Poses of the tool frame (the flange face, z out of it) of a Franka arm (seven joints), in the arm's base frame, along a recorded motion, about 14 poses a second.
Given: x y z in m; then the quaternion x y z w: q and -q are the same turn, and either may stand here.
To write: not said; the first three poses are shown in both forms.
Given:
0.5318, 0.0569, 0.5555, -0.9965, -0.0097, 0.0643, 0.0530
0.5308, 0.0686, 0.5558, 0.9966, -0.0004, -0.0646, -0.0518
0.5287, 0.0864, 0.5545, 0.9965, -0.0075, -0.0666, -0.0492
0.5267, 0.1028, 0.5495, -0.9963, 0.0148, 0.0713, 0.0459
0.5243, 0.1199, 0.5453, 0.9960, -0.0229, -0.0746, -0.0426
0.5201, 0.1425, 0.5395, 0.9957, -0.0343, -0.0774, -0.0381
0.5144, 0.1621, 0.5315, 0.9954, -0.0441, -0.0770, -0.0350
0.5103, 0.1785, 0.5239, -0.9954, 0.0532, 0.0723, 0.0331
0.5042, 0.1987, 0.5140, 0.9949, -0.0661, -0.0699, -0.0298
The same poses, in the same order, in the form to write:
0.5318, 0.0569, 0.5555, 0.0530, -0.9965, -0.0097, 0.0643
0.5308, 0.0686, 0.5558, 0.0518, -0.9966, 0.0004, 0.0646
0.5287, 0.0864, 0.5545, 0.0492, -0.9965, 0.0075, 0.0666
0.5267, 0.1028, 0.5495, 0.0459, -0.9963, 0.0148, 0.0713
0.5243, 0.1199, 0.5453, 0.0426, -0.9960, 0.0229, 0.0746
0.5201, 0.1425, 0.5395, 0.0381, -0.9957, 0.0343, 0.0774
0.5144, 0.1621, 0.5315, 0.0350, -0.9954, 0.0441, 0.0770
0.5103, 0.1785, 0.5239, 0.0331, -0.9954, 0.0532, 0.0723
0.5042, 0.1987, 0.5140, 0.0298, -0.9949, 0.0661, 0.0699

